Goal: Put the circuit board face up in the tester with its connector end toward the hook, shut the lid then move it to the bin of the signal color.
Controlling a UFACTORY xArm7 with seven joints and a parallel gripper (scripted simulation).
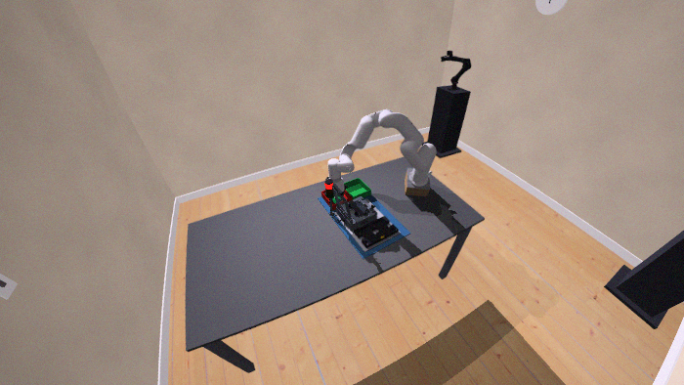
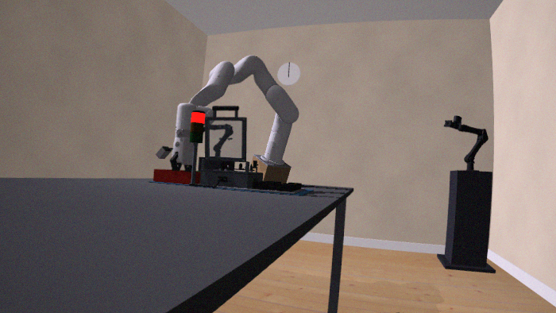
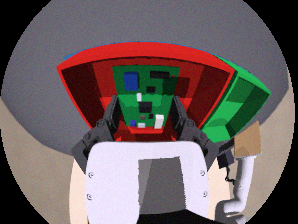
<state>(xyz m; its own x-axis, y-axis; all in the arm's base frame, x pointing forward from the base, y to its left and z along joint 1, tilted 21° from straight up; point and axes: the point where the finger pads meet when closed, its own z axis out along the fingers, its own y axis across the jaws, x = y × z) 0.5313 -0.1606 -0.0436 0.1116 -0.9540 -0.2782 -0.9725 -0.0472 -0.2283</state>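
Right now the red bin is right at my hand. The rest, counted from my hand: green circuit board: 1 cm below; then green bin: 15 cm behind, 2 cm to the right; then tester plate: 6 cm behind, 20 cm to the left, 5 cm above.
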